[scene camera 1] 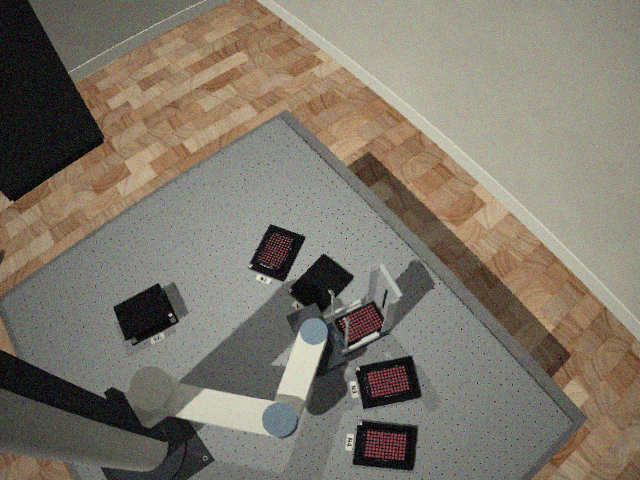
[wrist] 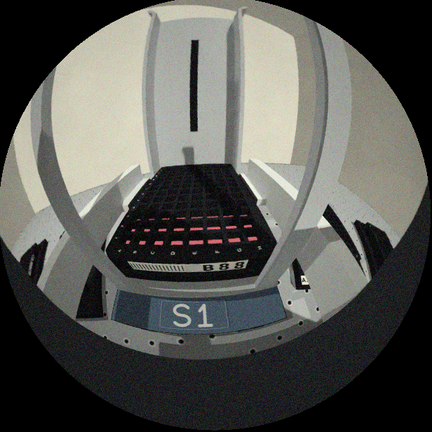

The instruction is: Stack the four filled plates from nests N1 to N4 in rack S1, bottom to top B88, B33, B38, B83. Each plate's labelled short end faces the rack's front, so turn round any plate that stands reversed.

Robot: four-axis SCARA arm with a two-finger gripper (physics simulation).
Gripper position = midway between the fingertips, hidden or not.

Note:
In view: the gripper (scene camera 1: pixel 369 318) and a rack back panel (wrist: pixel 212 142).
The gripper is seen too in the wrist view (wrist: pixel 192 168).

